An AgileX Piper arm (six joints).
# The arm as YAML. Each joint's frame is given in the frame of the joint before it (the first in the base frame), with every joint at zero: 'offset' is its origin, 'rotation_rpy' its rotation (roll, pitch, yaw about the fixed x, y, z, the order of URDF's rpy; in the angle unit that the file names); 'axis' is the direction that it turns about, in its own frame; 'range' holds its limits. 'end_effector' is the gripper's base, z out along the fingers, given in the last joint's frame.
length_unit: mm
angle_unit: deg
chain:
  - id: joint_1
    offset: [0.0, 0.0, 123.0]
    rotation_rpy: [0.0, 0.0, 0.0]
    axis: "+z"
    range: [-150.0, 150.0]
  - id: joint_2
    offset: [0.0, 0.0, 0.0]
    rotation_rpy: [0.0, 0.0, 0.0]
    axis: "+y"
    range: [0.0, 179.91]
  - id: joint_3
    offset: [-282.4, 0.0, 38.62]
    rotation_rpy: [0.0, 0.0, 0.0]
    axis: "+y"
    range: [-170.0, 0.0]
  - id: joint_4
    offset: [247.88, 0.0, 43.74]
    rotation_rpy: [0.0, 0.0, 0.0]
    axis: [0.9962, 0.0, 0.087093]
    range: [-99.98, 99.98]
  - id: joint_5
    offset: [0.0, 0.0, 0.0]
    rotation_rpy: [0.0, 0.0, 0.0]
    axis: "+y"
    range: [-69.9, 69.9]
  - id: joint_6
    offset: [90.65, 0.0, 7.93]
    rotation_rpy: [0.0, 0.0, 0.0]
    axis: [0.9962, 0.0, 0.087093]
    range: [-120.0, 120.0]
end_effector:
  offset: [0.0, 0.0, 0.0]
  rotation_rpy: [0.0, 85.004, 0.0]
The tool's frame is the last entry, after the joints.
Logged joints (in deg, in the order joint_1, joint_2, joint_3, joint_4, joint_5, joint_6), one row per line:
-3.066, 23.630, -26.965, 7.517, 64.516, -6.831
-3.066, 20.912, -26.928, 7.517, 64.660, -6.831
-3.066, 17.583, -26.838, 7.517, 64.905, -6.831
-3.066, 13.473, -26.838, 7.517, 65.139, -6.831
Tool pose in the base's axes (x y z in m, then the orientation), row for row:
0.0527, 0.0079, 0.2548, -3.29, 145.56, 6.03
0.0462, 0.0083, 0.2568, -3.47, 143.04, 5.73
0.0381, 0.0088, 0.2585, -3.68, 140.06, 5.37
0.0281, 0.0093, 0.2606, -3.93, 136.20, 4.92
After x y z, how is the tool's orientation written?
As a rotation vector, in degrees.
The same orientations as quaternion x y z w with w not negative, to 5 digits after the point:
-0.02157, 0.95453, 0.03954, 0.29469
-0.02299, 0.94783, 0.03797, 0.31568
-0.02468, 0.93931, 0.03601, 0.34029
-0.02676, 0.92732, 0.03350, 0.37181

